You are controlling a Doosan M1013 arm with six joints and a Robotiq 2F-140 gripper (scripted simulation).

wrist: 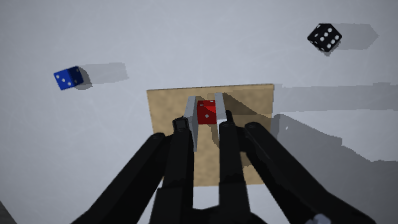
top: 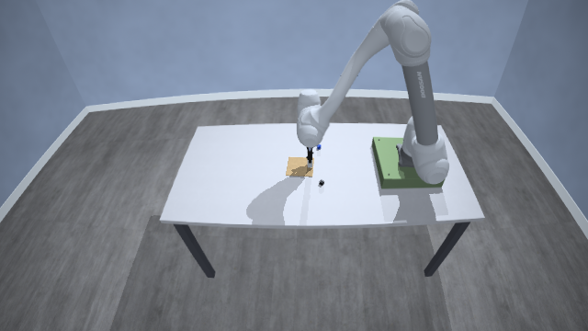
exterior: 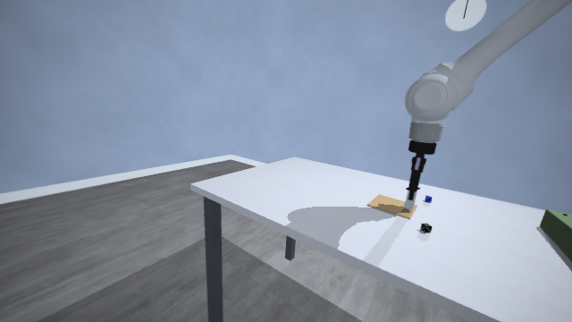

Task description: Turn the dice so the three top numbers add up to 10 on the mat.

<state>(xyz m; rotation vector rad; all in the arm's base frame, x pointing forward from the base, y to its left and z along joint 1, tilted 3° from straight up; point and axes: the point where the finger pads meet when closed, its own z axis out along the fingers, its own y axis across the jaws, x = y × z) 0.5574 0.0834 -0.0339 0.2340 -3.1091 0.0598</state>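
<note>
My gripper is now 2 cm above the red die. Round my hand: black die: 11 cm to the left, 8 cm behind, 3 cm below; blue die: 15 cm to the right, 3 cm below, 3 cm behind; tan mat: 5 cm ahead, 4 cm below, 1 cm to the left.
</note>
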